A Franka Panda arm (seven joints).
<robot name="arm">
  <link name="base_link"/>
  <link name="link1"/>
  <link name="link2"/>
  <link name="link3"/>
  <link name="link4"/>
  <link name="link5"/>
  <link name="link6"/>
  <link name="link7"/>
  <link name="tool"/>
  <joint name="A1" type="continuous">
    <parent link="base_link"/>
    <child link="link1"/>
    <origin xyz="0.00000 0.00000 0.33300" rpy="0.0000 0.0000 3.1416"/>
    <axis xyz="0 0 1"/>
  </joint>
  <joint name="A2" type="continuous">
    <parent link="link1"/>
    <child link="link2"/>
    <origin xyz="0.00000 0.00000 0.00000" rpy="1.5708 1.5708 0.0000"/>
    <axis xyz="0 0 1"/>
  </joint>
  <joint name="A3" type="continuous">
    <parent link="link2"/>
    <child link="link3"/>
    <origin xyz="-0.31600 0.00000 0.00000" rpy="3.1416 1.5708 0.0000"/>
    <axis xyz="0 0 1"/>
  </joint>
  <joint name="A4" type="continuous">
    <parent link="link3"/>
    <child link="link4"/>
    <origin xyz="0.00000 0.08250 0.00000" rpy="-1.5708 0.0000 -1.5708"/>
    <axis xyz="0 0 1"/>
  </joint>
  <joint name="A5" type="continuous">
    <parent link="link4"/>
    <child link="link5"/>
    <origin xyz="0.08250 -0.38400 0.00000" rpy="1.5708 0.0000 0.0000"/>
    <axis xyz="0 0 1"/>
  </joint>
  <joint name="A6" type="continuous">
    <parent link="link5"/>
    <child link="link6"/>
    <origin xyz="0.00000 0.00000 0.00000" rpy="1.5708 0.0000 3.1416"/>
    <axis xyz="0 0 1"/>
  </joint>
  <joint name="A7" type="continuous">
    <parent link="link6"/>
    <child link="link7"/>
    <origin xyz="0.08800 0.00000 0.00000" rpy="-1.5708 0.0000 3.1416"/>
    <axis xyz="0 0 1"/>
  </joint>
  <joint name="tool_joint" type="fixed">
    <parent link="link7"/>
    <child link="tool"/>
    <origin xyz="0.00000 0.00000 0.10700" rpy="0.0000 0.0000 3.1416"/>
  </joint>
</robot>
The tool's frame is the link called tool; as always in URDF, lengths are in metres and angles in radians. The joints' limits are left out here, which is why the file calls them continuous.
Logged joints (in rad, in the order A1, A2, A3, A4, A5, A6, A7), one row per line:
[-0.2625 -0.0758 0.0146 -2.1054 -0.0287 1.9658 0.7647]
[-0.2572 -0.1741 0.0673 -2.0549 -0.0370 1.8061 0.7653]
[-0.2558 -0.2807 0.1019 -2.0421 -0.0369 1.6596 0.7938]
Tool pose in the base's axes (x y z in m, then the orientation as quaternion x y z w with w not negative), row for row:
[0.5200 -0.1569 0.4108 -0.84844 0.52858 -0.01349 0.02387]
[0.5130 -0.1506 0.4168 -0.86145 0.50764 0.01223 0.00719]
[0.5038 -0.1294 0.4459 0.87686 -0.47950 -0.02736 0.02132]
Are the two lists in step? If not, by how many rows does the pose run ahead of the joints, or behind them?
The pose runs 2 rows behind the joints: the pose in row i belongs to the joints in row i - 2.
